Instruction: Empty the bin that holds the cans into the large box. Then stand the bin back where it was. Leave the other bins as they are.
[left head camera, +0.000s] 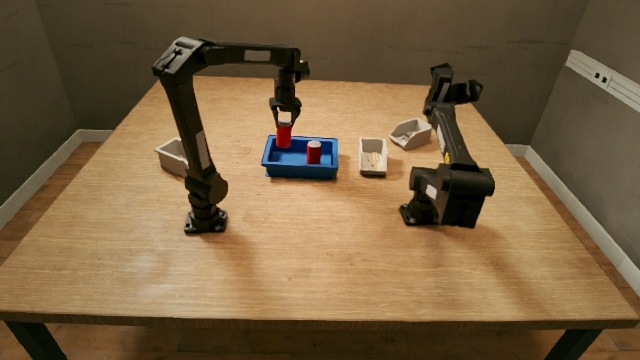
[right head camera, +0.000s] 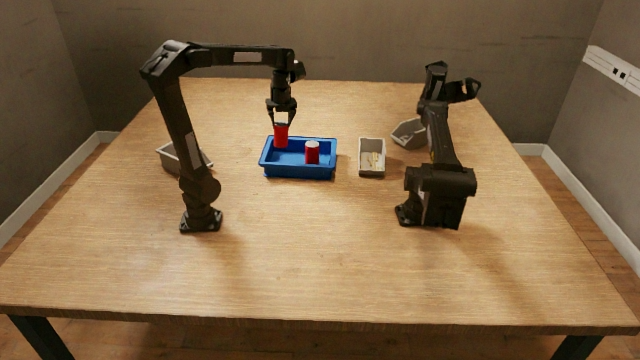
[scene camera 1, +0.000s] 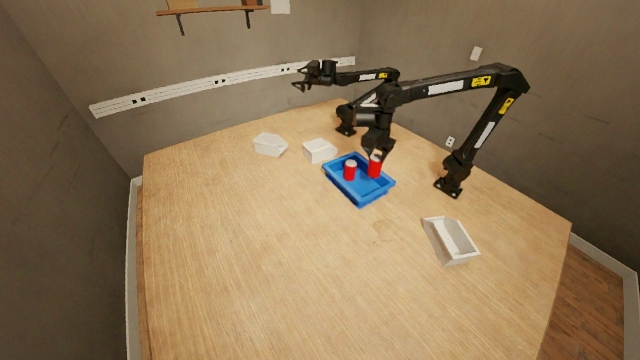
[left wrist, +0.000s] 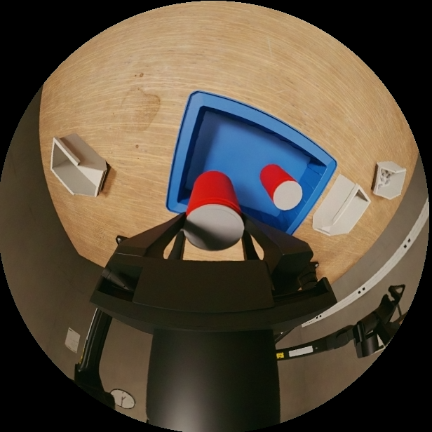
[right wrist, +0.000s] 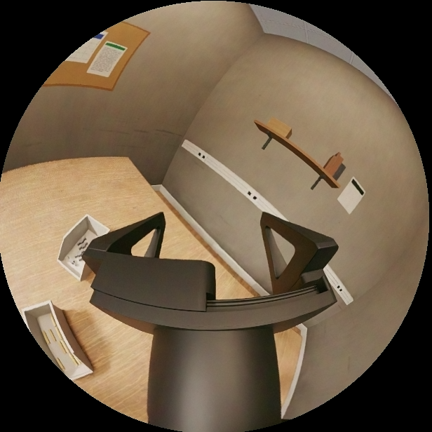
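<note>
My left gripper is shut on a red can with a grey lid. It holds the can upright, low over the near-arm side of the large blue box. Whether the can's bottom touches the box floor I cannot tell. Another red can stands upright inside the box. The can bin stands upright; no can shows in it. My right gripper is open and empty, raised high.
A pale bin with tan pieces stands right of the blue box in the head views. A bin with small grey parts stands farther right, near the right arm.
</note>
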